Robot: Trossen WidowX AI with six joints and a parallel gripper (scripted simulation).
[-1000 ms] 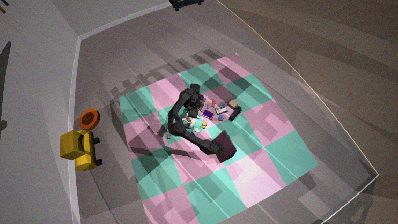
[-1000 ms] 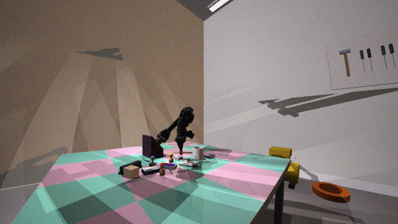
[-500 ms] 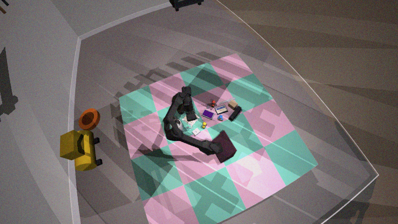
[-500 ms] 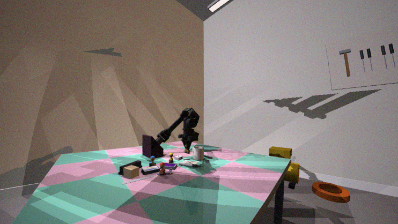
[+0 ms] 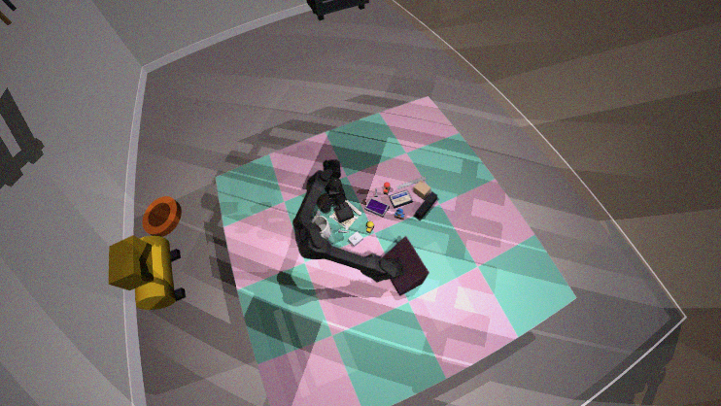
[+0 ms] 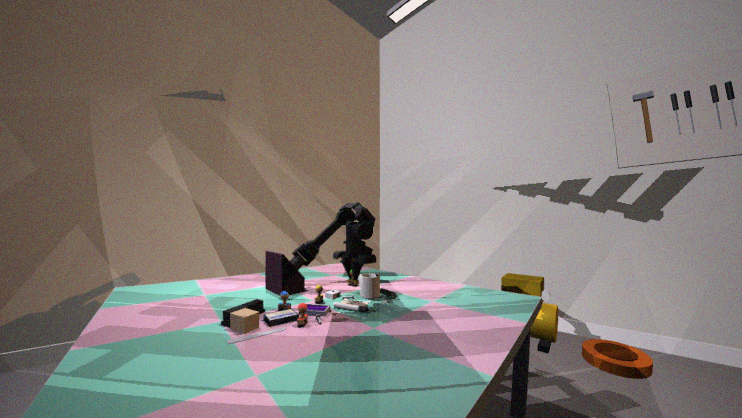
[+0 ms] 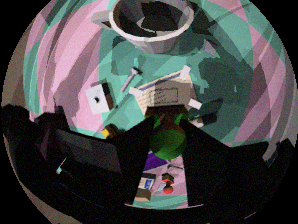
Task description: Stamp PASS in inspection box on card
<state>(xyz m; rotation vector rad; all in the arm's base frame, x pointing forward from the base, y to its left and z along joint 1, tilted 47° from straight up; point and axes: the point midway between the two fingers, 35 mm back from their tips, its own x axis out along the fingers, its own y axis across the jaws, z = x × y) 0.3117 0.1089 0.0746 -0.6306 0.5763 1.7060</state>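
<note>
Now: gripper tip 9 cm above the white card. Round my gripper tip: white cup: 11 cm to the left, 5 cm below, 5 cm behind; green-knobbed stamp: right at my gripper tip; black-and-white marker: 8 cm below, 6 cm ahead, 4 cm to the right.
</note>
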